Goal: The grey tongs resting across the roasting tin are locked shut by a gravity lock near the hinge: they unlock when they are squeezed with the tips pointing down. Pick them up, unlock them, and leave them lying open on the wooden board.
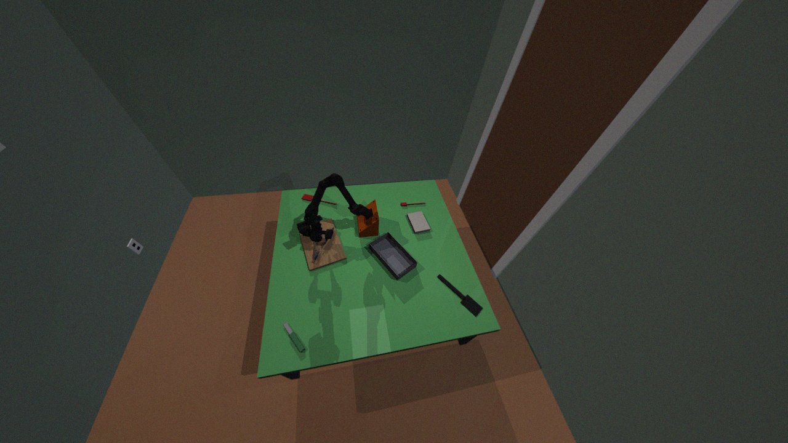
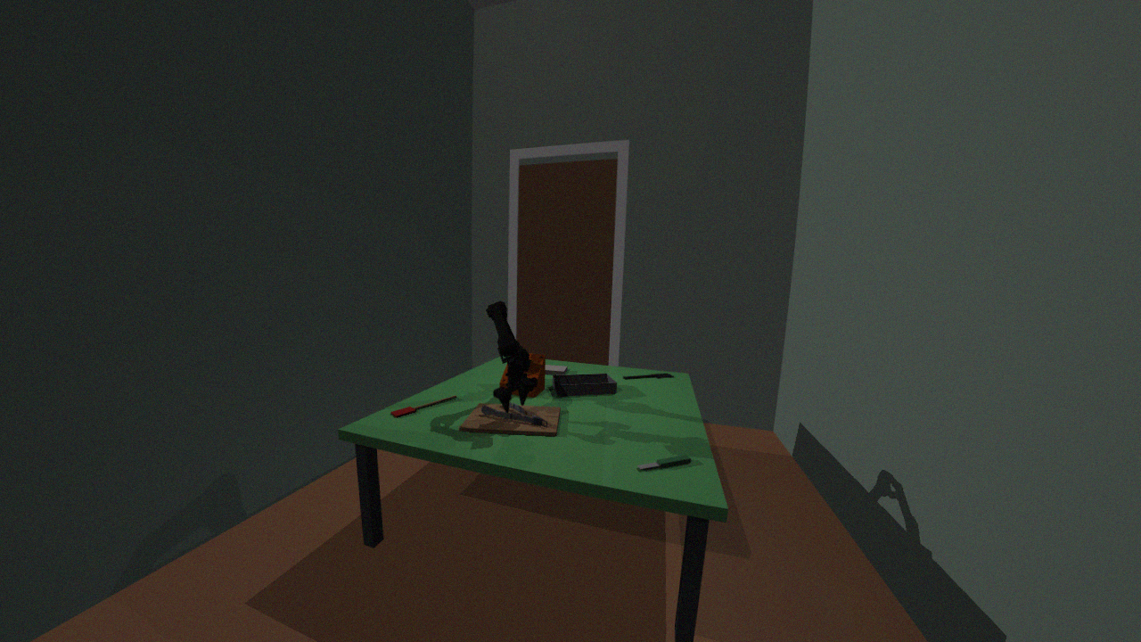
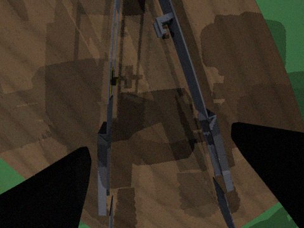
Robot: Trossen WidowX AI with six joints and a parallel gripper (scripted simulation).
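The yellow piece lies 40 mm ahead of my gripper tip, 10 mm to the left of it and 20 mm below it. The rest, counted from my gripper tip: green-handled tool: 560 mm ahead, 170 mm to the right, 40 mm below; then wooden board: 10 mm behind, 40 mm below; then roasting tin: 190 mm ahead, 460 mm to the left, 20 mm below.
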